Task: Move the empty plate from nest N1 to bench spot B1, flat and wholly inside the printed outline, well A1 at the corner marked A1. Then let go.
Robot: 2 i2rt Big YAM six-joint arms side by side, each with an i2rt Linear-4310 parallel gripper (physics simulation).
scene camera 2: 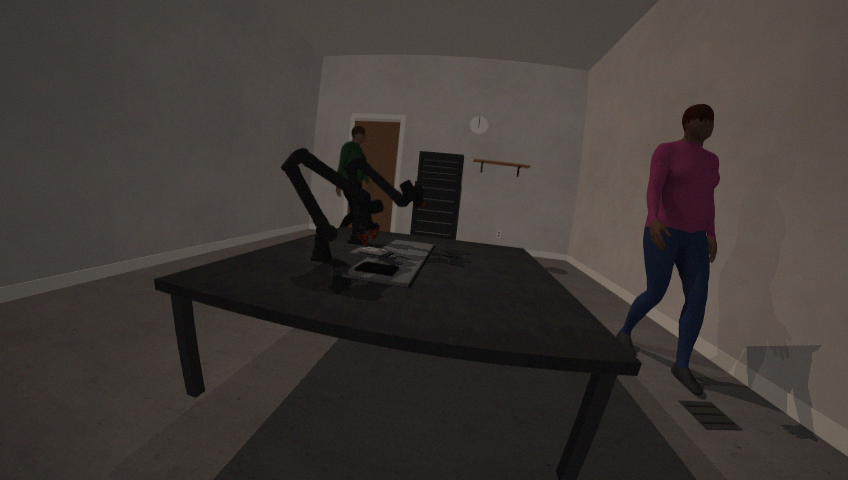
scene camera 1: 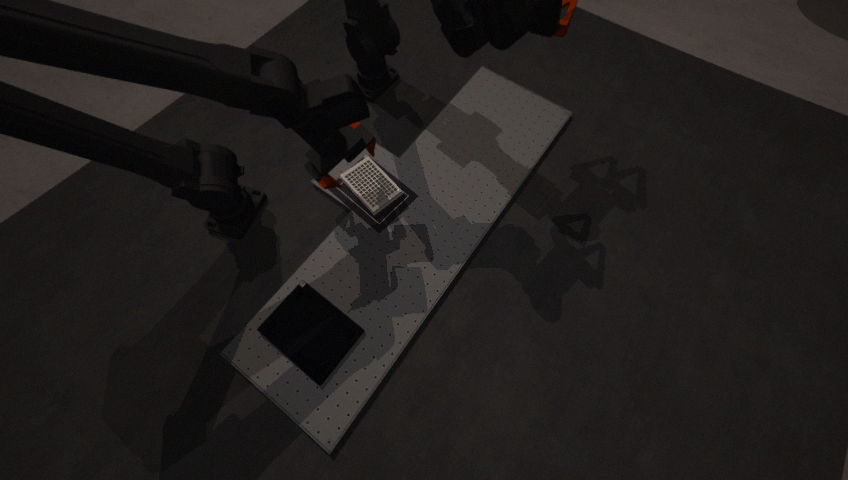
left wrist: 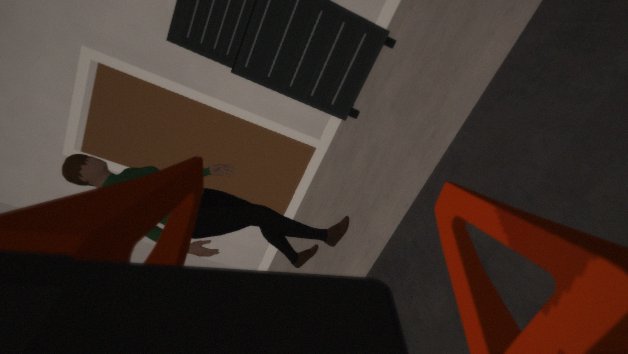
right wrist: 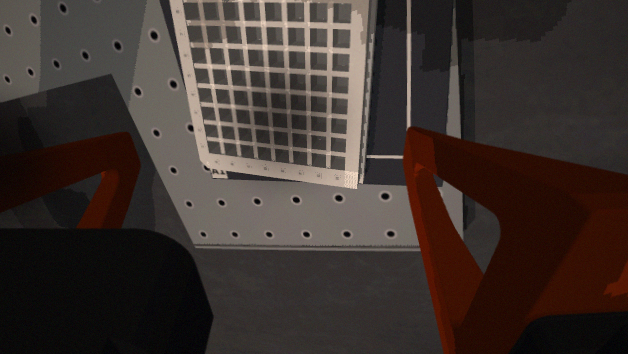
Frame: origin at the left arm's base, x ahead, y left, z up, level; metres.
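Where they show: left gripper, fingertip midpoint: (scene camera 2: 421,196) (left wrist: 326,183); right gripper, fingertip midpoint: (scene camera 2: 370,242) (scene camera 1: 356,170) (right wrist: 268,145); left arm's base at its link origin: (scene camera 2: 356,242) (scene camera 1: 374,82); right arm's base at its link origin: (scene camera 2: 321,258) (scene camera 1: 238,211).
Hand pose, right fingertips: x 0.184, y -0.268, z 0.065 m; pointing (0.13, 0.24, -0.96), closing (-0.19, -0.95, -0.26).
Note:
Each offset is from my right fingertips to the top centre of the thing. "*": to the spot under its first point. Level surfaces: height alone.
The white many-welled plate @[dx +0.028, dy +0.009, dz -0.036 m] (scene camera 1: 371,184) (right wrist: 272,90) lies at an angle over the dark pad (scene camera 1: 393,211) (right wrist: 390,100) with the white printed outline @[* dx +0.005, dy -0.046, dz -0.050 m] (right wrist: 409,75). In the right wrist view it reaches past the outline's near line and partly covers the A1 label @[* dx -0.037, dy +0.063, dz -0.050 m] (right wrist: 219,173); whether it is fully flat is unclear. My right gripper (scene camera 1: 349,164) (scene camera 2: 368,234) (right wrist: 268,145) is open, its fingers apart at either side of the plate's near end. The black nest @[dx +0.146, dy -0.307, dz -0.035 m] (scene camera 1: 310,334) (scene camera 2: 376,268) is empty. My left gripper (left wrist: 326,183) is open, high and away from the plate.
A pale perforated board @[dz -0.052 m] (scene camera 1: 470,196) (scene camera 2: 418,262) (right wrist: 320,217) carries the pad and the nest on the dark table @[dz -0.065 m] (scene camera 2: 476,309). The left arm hangs over the board's far end in scene camera 1. Two people (scene camera 2: 682,184) (scene camera 2: 351,155) stand beyond the table.

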